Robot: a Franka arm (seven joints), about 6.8 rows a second.
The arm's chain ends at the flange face. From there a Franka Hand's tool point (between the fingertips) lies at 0.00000 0.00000 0.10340 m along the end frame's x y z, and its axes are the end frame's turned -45 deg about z.
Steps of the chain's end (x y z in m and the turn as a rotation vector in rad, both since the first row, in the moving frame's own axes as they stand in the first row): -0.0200 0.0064 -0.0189 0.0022 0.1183 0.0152; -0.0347 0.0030 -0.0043 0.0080 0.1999 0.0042; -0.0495 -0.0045 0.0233 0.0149 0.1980 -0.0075; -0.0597 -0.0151 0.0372 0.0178 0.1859 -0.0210; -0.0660 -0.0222 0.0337 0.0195 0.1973 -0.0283
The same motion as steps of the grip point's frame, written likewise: -0.0099 -0.0011 -0.0196 -0.0821 0.0852 0.0152; -0.0116 -0.0084 -0.0064 -0.1357 0.1470 0.0042; -0.0163 -0.0249 0.0213 -0.1295 0.1505 -0.0075; -0.0166 -0.0408 0.0354 -0.1189 0.1440 -0.0210; -0.0150 -0.0497 0.0317 -0.1257 0.1533 -0.0283
